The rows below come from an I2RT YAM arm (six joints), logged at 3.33 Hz.
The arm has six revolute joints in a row. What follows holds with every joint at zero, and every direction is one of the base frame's. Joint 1 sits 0.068 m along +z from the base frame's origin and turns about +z. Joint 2 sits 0.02 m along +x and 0.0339 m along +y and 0.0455 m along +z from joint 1 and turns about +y. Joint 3 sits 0.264 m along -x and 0.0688 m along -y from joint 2 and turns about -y. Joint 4 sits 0.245 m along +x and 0.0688 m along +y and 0.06 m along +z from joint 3 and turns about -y. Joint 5 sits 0.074 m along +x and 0.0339 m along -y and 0.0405 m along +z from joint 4 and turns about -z. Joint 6 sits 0.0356 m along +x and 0.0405 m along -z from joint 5 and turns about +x. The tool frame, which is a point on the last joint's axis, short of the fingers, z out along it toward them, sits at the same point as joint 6; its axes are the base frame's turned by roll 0, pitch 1.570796 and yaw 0 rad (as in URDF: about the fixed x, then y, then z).
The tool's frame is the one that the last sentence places.
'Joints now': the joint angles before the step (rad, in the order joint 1, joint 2, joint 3, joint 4, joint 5, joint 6). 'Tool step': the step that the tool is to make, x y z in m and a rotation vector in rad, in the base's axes. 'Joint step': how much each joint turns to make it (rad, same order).
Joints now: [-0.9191, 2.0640, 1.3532, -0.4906, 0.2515, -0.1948]
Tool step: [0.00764, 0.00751, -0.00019, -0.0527, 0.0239, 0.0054]
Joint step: [0.0309, -0.0098, -0.0230, 0.0385, 0.0572, 0.0047]
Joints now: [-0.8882, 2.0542, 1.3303, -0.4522, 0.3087, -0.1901]
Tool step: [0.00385, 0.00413, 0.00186, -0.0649, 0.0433, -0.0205]
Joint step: [0.0207, -0.0084, -0.0126, 0.0233, 0.0850, 0.0090]
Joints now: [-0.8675, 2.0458, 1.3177, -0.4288, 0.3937, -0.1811]
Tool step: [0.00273, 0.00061, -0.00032, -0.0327, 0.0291, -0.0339]
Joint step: [0.0107, 0.0081, 0.0085, -0.0051, 0.0576, 0.0257]
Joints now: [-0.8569, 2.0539, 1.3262, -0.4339, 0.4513, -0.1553]
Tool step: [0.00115, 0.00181, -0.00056, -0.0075, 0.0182, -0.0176]
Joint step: [0.0071, 0.0034, 0.0036, -0.0143, 0.0268, 0.0173]
